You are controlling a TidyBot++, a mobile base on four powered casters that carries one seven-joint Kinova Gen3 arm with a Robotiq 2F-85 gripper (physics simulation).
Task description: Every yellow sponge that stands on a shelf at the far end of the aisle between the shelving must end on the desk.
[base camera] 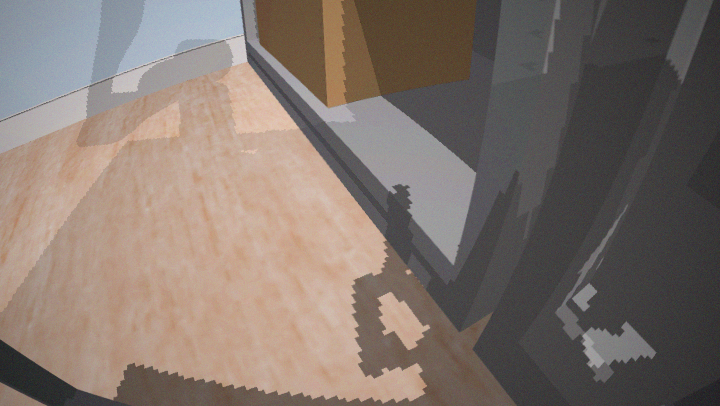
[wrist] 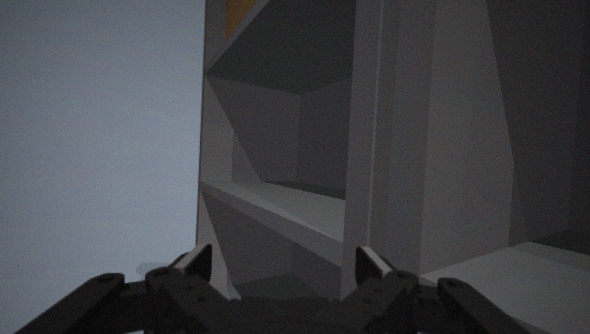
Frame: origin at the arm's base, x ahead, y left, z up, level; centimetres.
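Where they show: gripper, fingertip midpoint: (wrist: 284, 261).
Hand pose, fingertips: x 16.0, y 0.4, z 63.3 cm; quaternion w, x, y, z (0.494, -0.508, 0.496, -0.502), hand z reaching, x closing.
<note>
After its pixels a point has its place.
My gripper (wrist: 284, 261) @(x 16.0, y 0.4, z 63.3 cm) is open, with nothing between its fingers. It points toward the far bay of a grey shelf unit (wrist: 361, 125) @(x 30.8, y -8.0, z 73.9 cm) in the wrist view. A middle shelf board (wrist: 285, 210) @(x 51.7, y 0.4, z 59.4 cm) of that bay lies just beyond the fingers, and no thing shows on its visible part. The lower part of the bay is partly hidden behind the gripper. No yellow sponge shows in either view, and the desk does not show.
In the base camera view a brown box (base camera: 423, 40) @(x 70.3, y -7.4, z -22.8 cm) stands on the bottom shelf (base camera: 403, 161) @(x 48.3, y -2.9, z -32.0 cm) at the right. The shelving is very close on the right side. A pale blue wall (base camera: 45, 50) @(x 82.0, y 85.2, z -17.7 cm) (wrist: 100, 125) @(x 93.1, y 65.9, z 78.3 cm) closes the aisle ahead. Shadows fall across the wooden floor (base camera: 201, 252) @(x 39.1, y 22.6, z -39.6 cm).
</note>
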